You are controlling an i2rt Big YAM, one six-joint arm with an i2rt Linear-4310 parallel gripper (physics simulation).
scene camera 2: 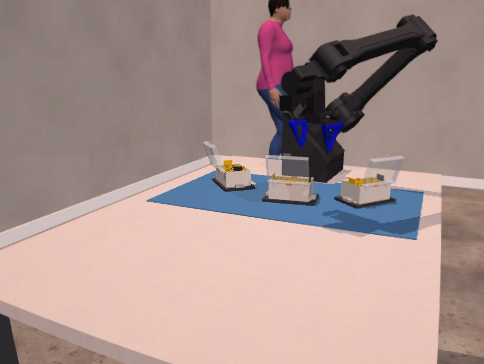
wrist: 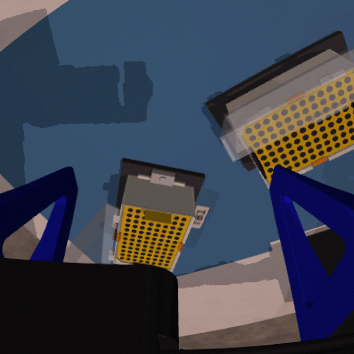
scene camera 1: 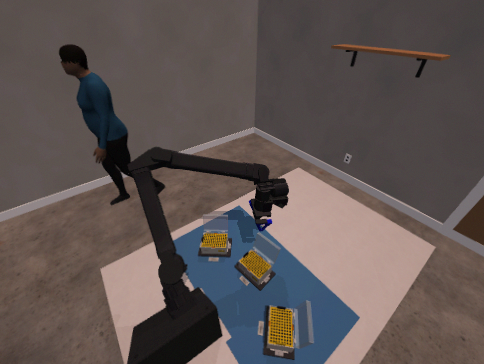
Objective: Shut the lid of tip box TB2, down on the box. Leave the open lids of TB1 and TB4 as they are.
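Seen in the pictures: gripper, between the fingertips: [scene camera 2: 315,148] [wrist: 173,176] [scene camera 1: 258,222]; arm's base, origin of its link: [scene camera 2: 318,138] [scene camera 1: 182,306].
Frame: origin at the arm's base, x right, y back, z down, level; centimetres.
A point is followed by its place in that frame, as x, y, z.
Three tip boxes with yellow racks and clear lids standing open are on the blue mat. The box at upper left, TB1 [scene camera 1: 215,243] @[-19.3, -25.5, 8.3] [scene camera 2: 366,193] [wrist: 154,237] @[-20.3, -26.4, 8.3], has a tag reading TB1 in the wrist view. The middle box [scene camera 1: 255,265] @[1.1, -32.5, 8.3] [scene camera 2: 291,191] [wrist: 315,142] @[0.9, -31.3, 8.3] has its lid [scene camera 1: 268,247] @[0.5, -40.5, 3.2] [scene camera 2: 289,166] @[-1.1, -40.9, 2.1] [wrist: 280,102] @[-2.4, -41.4, 0.6] tilted up. The nearest box in scene camera 1 [scene camera 1: 280,327] @[24.0, -23.4, 8.3] [scene camera 2: 235,178] @[20.5, -29.1, 10.3] has its lid [scene camera 1: 305,325] @[29.5, -28.6, 3.3] [scene camera 2: 212,155] @[27.6, -31.3, 2.8] up. I cannot read which of these two is TB2. My gripper [scene camera 1: 260,223] @[-8.6, -42.4, -3.7] [scene camera 2: 316,147] @[-8.6, -42.4, -3.7] [wrist: 173,176] @[-8.6, -42.4, -3.7] is open and empty, above the boxes, touching none.
The blue mat [scene camera 1: 320,300] @[27.1, -44.6, 14.0] [scene camera 2: 200,202] @[24.3, -46.6, 14.0] [wrist: 175,30] @[-7.1, -45.4, 14.0] lies on the pale table [scene camera 1: 370,240] @[26.6, -89.8, 14.3] [scene camera 2: 225,280] @[-3.0, -88.2, 14.3]. The arm's black base [scene camera 1: 175,330] @[8.9, 4.5, -9.6] [scene camera 2: 320,162] @[-2.9, -8.3, 7.1] stands at the mat's side. A person [scene camera 1: 100,110] [scene camera 2: 275,55] is beyond the table.
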